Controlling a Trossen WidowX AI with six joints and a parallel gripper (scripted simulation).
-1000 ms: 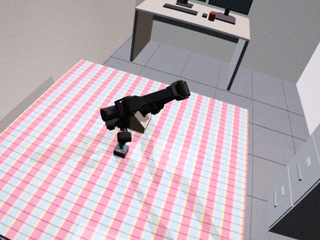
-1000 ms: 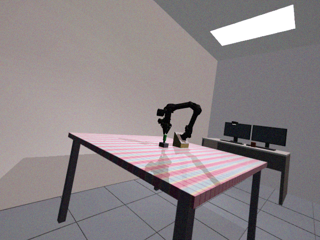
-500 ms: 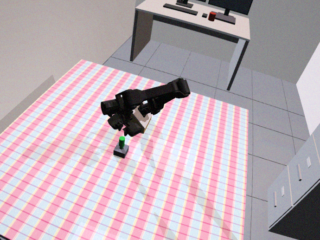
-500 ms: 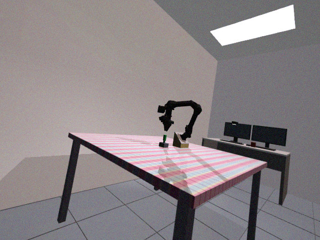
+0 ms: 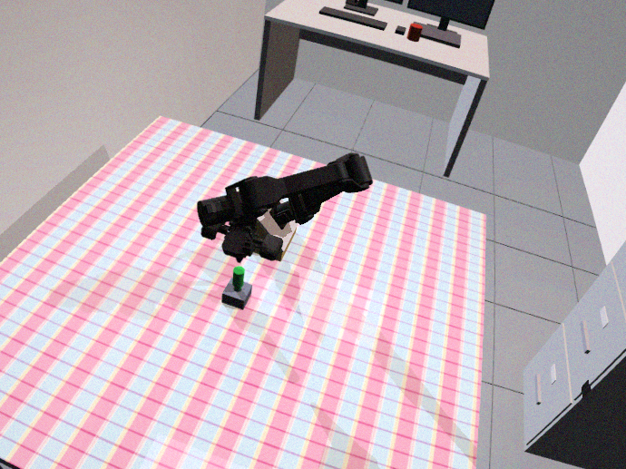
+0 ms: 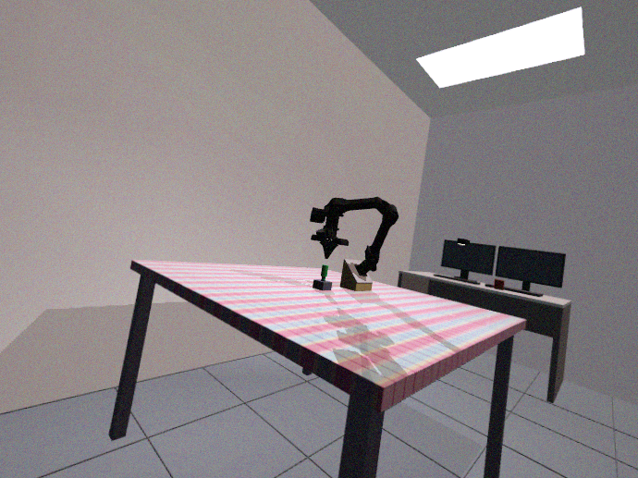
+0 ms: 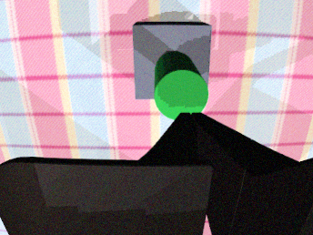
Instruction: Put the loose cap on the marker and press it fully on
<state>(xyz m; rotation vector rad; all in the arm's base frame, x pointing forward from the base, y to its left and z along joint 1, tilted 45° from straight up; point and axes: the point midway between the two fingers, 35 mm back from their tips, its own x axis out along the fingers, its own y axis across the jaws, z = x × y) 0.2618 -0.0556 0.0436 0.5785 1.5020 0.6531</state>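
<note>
My gripper tip is now 60 mm above the green cap.
</note>
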